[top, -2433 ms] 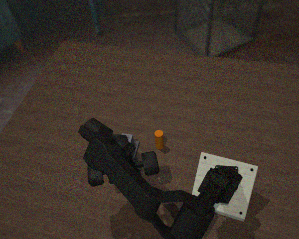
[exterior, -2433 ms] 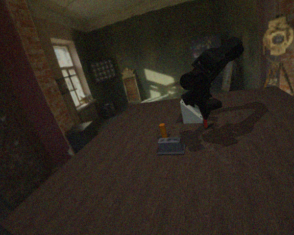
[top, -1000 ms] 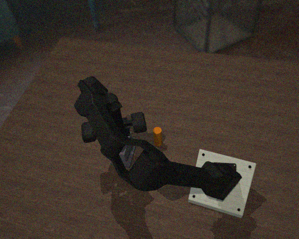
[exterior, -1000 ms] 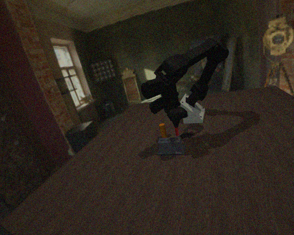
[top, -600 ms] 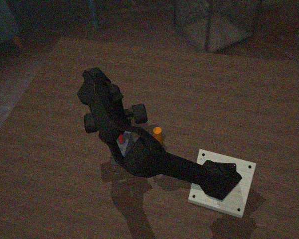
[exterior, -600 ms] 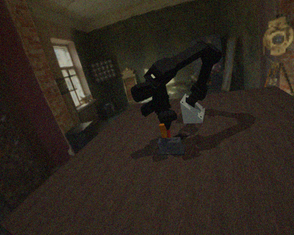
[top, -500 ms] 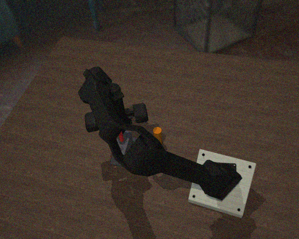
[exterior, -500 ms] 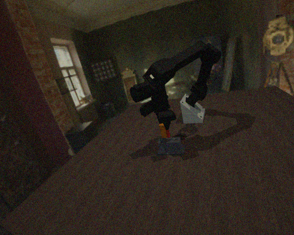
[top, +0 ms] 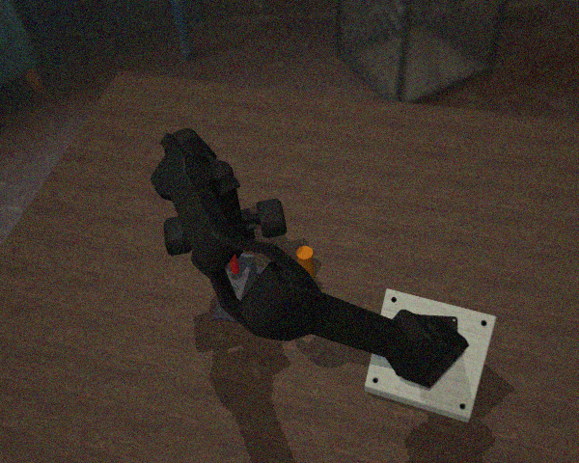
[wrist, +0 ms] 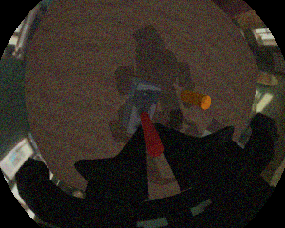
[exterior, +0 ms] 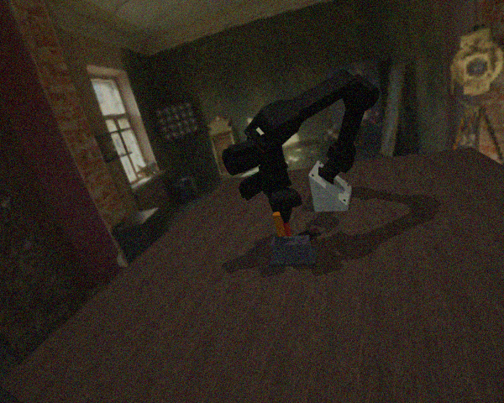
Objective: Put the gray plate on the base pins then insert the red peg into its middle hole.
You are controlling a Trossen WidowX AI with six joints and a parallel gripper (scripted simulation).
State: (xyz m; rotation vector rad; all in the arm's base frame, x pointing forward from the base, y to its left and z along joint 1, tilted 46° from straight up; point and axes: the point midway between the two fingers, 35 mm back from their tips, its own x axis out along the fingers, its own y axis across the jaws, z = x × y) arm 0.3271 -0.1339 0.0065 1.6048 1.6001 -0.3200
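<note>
Now: the gray plate 7 cm below my gripper tip. Round my gripper tip: orange cylinder (11 cm behind, 7 cm below, 5 cm to the right); then red peg (right at my gripper tip).
</note>
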